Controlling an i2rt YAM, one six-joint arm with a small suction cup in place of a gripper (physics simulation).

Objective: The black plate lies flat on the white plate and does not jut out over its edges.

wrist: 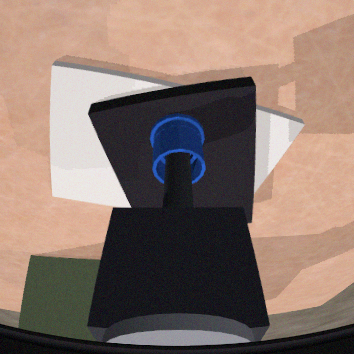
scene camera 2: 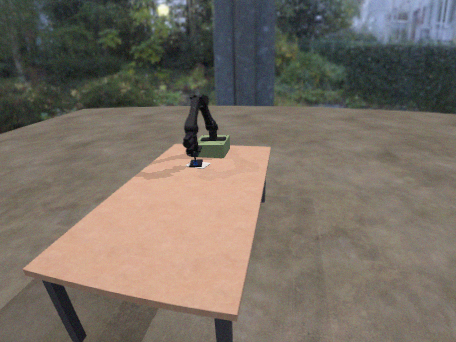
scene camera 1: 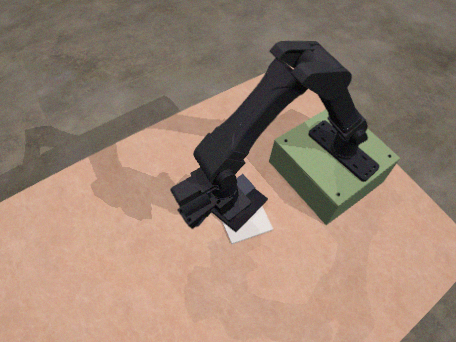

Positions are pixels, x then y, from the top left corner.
Labels:
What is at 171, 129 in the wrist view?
My suction cup.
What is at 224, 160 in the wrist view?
A black plate.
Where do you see a white plate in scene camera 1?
259, 223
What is my suction cup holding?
A black plate.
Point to a white plate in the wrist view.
80, 170

